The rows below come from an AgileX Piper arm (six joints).
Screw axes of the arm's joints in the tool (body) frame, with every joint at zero. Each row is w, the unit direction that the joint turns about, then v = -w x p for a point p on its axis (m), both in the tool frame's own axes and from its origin. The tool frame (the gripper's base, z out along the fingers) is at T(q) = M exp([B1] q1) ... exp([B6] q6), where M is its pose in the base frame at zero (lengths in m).
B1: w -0.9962 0 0.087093 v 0 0.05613 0
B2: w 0 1 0 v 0.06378 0 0.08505
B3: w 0 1 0 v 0.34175 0 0.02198
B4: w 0 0 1 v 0 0 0
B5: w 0 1 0 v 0.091 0 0
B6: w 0 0 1 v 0 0 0
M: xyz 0.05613 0 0.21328 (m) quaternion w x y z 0.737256 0 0.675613 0
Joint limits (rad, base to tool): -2.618..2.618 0..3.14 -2.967..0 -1.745..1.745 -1.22..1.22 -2.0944..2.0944
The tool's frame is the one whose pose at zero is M.
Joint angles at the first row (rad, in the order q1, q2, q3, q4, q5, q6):
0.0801, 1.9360, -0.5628, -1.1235, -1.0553, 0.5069
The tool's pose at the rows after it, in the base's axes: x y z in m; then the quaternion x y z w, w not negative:
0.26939 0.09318 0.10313 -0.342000 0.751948 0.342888 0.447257
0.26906 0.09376 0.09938 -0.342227 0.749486 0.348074 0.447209
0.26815 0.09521 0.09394 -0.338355 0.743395 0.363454 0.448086
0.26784 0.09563 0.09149 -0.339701 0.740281 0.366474 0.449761
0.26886 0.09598 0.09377 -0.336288 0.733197 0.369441 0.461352
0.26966 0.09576 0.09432 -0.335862 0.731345 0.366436 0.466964
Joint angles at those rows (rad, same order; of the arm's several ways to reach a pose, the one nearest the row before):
0.0801, 1.9483, -0.5696, -1.1170, -1.0597, 0.4967
0.0800, 1.9673, -0.5696, -1.1145, -1.0775, 0.4831
0.0800, 2.0002, -0.5697, -1.1123, -1.1204, 0.4706
0.0801, 2.0137, -0.5696, -1.1101, -1.1351, 0.4561
0.0801, 2.0139, -0.5697, -1.0954, -1.1599, 0.4443
0.0800, 2.0139, -0.5697, -1.0845, -1.1643, 0.4324

